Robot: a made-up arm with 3 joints. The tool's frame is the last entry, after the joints. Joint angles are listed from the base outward.
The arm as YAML. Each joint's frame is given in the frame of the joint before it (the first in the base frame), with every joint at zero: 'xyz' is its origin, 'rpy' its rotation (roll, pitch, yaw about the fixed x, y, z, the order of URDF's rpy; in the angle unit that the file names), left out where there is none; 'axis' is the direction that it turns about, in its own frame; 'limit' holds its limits. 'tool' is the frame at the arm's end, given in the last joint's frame.
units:
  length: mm
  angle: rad
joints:
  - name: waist
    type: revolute
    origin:
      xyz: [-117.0, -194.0, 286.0]
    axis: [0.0, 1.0, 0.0]
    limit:
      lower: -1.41
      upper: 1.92
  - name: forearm
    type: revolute
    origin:
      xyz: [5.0, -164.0, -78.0]
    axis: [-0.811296, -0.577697, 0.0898]
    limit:
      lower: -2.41
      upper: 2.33
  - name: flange
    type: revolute
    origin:
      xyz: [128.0, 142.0, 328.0]
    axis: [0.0, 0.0, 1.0]
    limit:
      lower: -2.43
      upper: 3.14
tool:
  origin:
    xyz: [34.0, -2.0, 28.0]
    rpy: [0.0, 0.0, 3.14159]
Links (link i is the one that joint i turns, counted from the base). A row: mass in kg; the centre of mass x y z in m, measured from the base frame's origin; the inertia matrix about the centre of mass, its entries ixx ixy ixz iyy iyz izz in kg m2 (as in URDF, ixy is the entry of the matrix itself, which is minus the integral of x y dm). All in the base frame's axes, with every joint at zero. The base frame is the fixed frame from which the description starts. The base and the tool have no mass.
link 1: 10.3; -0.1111 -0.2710 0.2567; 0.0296 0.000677 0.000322 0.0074 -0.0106 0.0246
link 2: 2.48; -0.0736 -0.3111 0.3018; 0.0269 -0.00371 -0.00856 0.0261 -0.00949 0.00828
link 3: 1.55; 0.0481 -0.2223 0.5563; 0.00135 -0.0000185 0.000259 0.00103 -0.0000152 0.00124
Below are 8 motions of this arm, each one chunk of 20 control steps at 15 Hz.
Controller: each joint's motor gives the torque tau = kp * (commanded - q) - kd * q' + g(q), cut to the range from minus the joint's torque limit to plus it. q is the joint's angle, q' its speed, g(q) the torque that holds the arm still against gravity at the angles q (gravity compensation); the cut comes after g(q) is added. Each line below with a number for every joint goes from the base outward.
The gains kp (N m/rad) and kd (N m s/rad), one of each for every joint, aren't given. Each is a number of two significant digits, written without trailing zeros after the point. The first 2 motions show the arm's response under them.
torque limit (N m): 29 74 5.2
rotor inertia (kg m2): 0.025 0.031 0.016
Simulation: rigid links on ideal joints. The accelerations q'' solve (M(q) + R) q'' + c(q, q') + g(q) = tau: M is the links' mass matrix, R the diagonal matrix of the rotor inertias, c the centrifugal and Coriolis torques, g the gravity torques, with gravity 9.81 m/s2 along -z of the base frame. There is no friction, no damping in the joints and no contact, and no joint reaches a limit. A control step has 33 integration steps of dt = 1/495 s. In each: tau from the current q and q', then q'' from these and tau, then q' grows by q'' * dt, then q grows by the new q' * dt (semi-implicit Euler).
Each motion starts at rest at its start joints. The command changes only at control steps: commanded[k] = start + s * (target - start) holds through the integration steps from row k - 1 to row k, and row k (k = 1, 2, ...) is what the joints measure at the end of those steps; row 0 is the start. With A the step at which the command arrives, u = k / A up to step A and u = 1 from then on. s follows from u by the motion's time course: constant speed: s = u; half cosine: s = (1 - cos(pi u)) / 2; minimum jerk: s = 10 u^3 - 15 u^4 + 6 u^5; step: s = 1 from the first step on.
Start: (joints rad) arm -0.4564 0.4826 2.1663
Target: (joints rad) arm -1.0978 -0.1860 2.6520
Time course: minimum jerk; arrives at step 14
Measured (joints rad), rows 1 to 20:
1: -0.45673 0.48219 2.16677
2: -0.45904 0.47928 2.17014
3: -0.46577 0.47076 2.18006
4: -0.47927 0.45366 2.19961
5: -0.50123 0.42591 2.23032
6: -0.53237 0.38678 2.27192
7: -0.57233 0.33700 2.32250
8: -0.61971 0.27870 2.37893
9: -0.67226 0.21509 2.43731
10: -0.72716 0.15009 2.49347
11: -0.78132 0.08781 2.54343
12: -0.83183 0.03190 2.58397
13: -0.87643 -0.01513 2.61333
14: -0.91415 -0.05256 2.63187
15: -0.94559 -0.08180 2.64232
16: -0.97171 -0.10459 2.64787
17: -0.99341 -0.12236 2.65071
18: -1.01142 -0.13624 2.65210
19: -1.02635 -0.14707 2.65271
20: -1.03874 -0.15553 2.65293
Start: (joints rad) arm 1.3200 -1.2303 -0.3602
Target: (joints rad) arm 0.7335 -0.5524 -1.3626
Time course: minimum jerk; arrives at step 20
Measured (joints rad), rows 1 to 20:
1: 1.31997 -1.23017 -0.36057
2: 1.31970 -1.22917 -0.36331
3: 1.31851 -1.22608 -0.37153
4: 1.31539 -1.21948 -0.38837
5: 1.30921 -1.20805 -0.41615
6: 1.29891 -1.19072 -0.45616
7: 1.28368 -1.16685 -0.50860
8: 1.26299 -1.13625 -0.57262
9: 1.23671 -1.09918 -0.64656
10: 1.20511 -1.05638 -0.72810
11: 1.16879 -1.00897 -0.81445
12: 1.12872 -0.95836 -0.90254
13: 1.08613 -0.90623 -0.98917
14: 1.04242 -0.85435 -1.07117
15: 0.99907 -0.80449 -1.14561
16: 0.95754 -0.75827 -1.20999
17: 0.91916 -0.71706 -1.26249
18: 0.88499 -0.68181 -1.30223
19: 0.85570 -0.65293 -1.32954
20: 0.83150 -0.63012 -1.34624
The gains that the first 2 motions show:
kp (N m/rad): 23 75 5.8
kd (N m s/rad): 8.4 21 0.8
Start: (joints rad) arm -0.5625 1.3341 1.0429
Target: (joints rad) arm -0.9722 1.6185 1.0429
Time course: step
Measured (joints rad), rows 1 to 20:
1: -0.62216 1.38484 1.02762
2: -0.68154 1.43674 1.03616
3: -0.73113 1.47741 1.04315
4: -0.77243 1.50901 1.04633
5: -0.80678 1.53354 1.04731
6: -0.83531 1.55258 1.04724
7: -0.85898 1.56736 1.04674
8: -0.87859 1.57883 1.04612
9: -0.89482 1.58773 1.04552
10: -0.90825 1.59464 1.04499
11: -0.91936 1.60000 1.04455
12: -0.92854 1.60416 1.04419
13: -0.93613 1.60738 1.04391
14: -0.94240 1.60989 1.04368
15: -0.94758 1.61183 1.04351
16: -0.95186 1.61333 1.04337
17: -0.95539 1.61450 1.04326
18: -0.95831 1.61540 1.04318
19: -0.96073 1.61610 1.04312
20: -0.96272 1.61665 1.04307

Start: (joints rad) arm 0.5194 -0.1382 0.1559
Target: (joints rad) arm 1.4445 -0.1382 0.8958
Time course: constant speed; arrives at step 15
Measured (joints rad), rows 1 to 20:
1: 0.52630 -0.13772 0.17091
2: 0.54255 -0.13730 0.20100
3: 0.56694 -0.13703 0.23987
4: 0.59809 -0.13692 0.28354
5: 0.63477 -0.13691 0.32980
6: 0.67598 -0.13698 0.37746
7: 0.72091 -0.13711 0.42585
8: 0.76887 -0.13726 0.47464
9: 0.81932 -0.13742 0.52363
10: 0.87181 -0.13759 0.57274
11: 0.92596 -0.13776 0.62189
12: 0.98148 -0.13791 0.67108
13: 1.03812 -0.13806 0.72028
14: 1.09567 -0.13819 0.76949
15: 1.15397 -0.13831 0.81871
16: 1.20571 -0.13880 0.85179
17: 1.24866 -0.13923 0.87020
18: 1.28399 -0.13951 0.88045
19: 1.31298 -0.13965 0.88626
20: 1.33676 -0.13969 0.88964

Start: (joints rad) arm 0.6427 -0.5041 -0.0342
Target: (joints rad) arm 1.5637 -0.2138 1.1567
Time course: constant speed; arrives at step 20
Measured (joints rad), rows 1 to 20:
1: 0.64830 -0.50094 -0.01654
2: 0.66069 -0.49525 0.01949
3: 0.67901 -0.48767 0.06632
4: 0.70228 -0.47862 0.11905
5: 0.72963 -0.46843 0.17498
6: 0.76033 -0.45736 0.23261
7: 0.79380 -0.44557 0.29115
8: 0.82953 -0.43323 0.35017
9: 0.86712 -0.42045 0.40943
10: 0.90625 -0.40732 0.46882
11: 0.94664 -0.39391 0.52826
12: 0.98805 -0.38028 0.58774
13: 1.03031 -0.36647 0.64722
14: 1.07327 -0.35253 0.70670
15: 1.11679 -0.33847 0.76618
16: 1.16078 -0.32432 0.82566
17: 1.20515 -0.31010 0.88514
18: 1.24984 -0.29582 0.94462
19: 1.29478 -0.28149 1.00409
20: 1.33992 -0.26713 1.06357

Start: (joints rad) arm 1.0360 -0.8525 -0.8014
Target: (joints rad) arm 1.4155 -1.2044 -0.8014
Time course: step
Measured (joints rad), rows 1 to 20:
1: 1.05836 -0.91150 -0.80577
2: 1.11685 -0.97411 -0.80432
3: 1.17338 -1.02586 -0.80039
4: 1.22093 -1.06662 -0.79825
5: 1.25954 -1.09829 -0.79775
6: 1.29057 -1.12276 -0.79806
7: 1.31543 -1.14164 -0.79865
8: 1.33532 -1.15618 -0.79926
9: 1.35122 -1.16738 -0.79978
10: 1.36395 -1.17599 -0.80020
11: 1.37413 -1.18262 -0.80052
12: 1.38228 -1.18771 -0.80075
13: 1.38880 -1.19162 -0.80092
14: 1.39404 -1.19462 -0.80105
15: 1.39823 -1.19692 -0.80114
16: 1.40159 -1.19869 -0.80121
17: 1.40430 -1.20004 -0.80125
18: 1.40647 -1.20108 -0.80129
19: 1.40821 -1.20187 -0.80132
20: 1.40962 -1.20248 -0.80133

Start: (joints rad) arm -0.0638 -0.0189 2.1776
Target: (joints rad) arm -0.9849 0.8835 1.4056
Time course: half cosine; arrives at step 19
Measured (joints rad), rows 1 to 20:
1: -0.06441 -0.01782 2.17576
2: -0.06721 -0.01351 2.16876
3: -0.07397 -0.00408 2.15444
4: -0.08613 0.01180 2.13190
5: -0.10469 0.03491 2.10107
6: -0.13026 0.06557 2.06240
7: -0.16306 0.10369 2.01676
8: -0.20290 0.14879 1.96529
9: -0.24927 0.20008 1.90938
10: -0.30130 0.25650 1.85050
11: -0.35787 0.31678 1.79026
12: -0.41760 0.37948 1.73023
13: -0.47899 0.44304 1.67200
14: -0.54045 0.50585 1.61708
15: -0.60038 0.56631 1.56692
16: -0.65725 0.62282 1.52283
17: -0.70964 0.67392 1.48601
18: -0.75627 0.71825 1.45746
19: -0.79602 0.75463 1.43798
20: -0.82888 0.78323 1.42618

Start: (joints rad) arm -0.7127 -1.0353 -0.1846
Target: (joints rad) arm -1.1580 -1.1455 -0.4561
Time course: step
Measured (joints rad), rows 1 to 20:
1: -0.76783 -1.06342 -0.26822
2: -0.83211 -1.08165 -0.35110
3: -0.88912 -1.09470 -0.39846
4: -0.93704 -1.10472 -0.42431
5: -0.97666 -1.11264 -0.43845
6: -1.00925 -1.11897 -0.44622
7: -1.03601 -1.12406 -0.45052
8: -1.05797 -1.12816 -0.45290
9: -1.07599 -1.13146 -0.45424
10: -1.09076 -1.13413 -0.45499
11: -1.10288 -1.13628 -0.45542
12: -1.11282 -1.13803 -0.45567
13: -1.12097 -1.13944 -0.45582
14: -1.12765 -1.14058 -0.45591
15: -1.13312 -1.14150 -0.45597
16: -1.13761 -1.14225 -0.45600
17: -1.14129 -1.14286 -0.45603
18: -1.14431 -1.14335 -0.45605
19: -1.14678 -1.14375 -0.45606
20: -1.14881 -1.14408 -0.45607

